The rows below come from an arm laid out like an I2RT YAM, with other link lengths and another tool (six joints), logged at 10 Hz.
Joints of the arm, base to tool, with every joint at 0 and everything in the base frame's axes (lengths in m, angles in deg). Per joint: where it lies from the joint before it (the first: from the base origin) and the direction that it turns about. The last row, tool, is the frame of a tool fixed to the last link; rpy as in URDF.
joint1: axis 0 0 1 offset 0.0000 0.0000 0.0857
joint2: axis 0 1 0 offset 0.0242 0.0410 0.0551
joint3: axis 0 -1 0 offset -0.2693 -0.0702 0.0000
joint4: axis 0 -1 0 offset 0.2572 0.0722 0.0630
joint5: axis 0 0 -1 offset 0.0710 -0.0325 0.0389
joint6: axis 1 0 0 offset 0.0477 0.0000 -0.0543
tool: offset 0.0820 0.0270 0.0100 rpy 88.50 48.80 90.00
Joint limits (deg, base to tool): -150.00..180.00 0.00..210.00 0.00..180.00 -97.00..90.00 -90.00..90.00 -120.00..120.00
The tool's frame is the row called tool.
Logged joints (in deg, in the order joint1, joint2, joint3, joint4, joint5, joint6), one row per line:
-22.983 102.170 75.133 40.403 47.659 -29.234
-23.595 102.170 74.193 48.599 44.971 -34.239
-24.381 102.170 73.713 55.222 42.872 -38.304
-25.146 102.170 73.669 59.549 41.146 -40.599
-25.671 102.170 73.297 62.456 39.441 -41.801
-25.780 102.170 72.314 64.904 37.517 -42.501
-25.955 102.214 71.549 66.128 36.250 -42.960
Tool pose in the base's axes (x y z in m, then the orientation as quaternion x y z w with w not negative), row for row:
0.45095 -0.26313 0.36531 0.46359 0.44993 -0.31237 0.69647
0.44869 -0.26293 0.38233 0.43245 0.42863 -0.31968 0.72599
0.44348 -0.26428 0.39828 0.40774 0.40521 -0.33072 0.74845
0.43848 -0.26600 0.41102 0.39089 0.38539 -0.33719 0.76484
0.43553 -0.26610 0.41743 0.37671 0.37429 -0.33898 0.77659
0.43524 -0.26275 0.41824 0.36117 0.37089 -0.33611 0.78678
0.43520 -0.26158 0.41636 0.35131 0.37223 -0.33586 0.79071
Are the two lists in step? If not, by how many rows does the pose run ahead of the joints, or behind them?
They are in step.
